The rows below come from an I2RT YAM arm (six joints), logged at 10 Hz.
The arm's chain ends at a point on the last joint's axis. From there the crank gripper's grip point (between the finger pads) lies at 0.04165 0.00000 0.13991 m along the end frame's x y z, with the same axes.
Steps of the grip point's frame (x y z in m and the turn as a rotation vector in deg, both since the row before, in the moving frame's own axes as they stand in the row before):
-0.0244, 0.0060, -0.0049, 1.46, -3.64, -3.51
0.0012, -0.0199, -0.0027, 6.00, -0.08, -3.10
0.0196, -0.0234, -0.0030, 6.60, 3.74, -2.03
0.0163, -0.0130, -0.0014, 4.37, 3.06, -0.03
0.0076, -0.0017, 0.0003, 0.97, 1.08, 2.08
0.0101, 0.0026, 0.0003, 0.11, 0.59, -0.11
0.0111, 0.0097, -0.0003, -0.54, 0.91, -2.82
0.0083, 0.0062, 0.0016, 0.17, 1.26, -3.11
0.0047, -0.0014, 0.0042, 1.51, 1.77, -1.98
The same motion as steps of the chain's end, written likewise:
-0.0153, 0.0119, -0.0072, 1.46, -3.64, -3.51
0.0019, -0.0030, -0.0019, 6.00, -0.08, -3.10
0.0109, -0.0059, 0.0010, 6.60, 3.74, -2.03
0.0089, -0.0024, 0.0014, 4.37, 3.06, -0.03
0.0050, -0.0009, 0.0011, 0.97, 1.08, 2.08
0.0087, 0.0029, 0.0007, 0.11, 0.59, -0.11
0.0089, 0.0105, 0.0004, -0.54, 0.91, -2.82
0.0053, 0.0090, 0.0026, 0.17, 1.26, -3.11
0.0005, 0.0038, 0.0056, 1.51, 1.77, -1.98

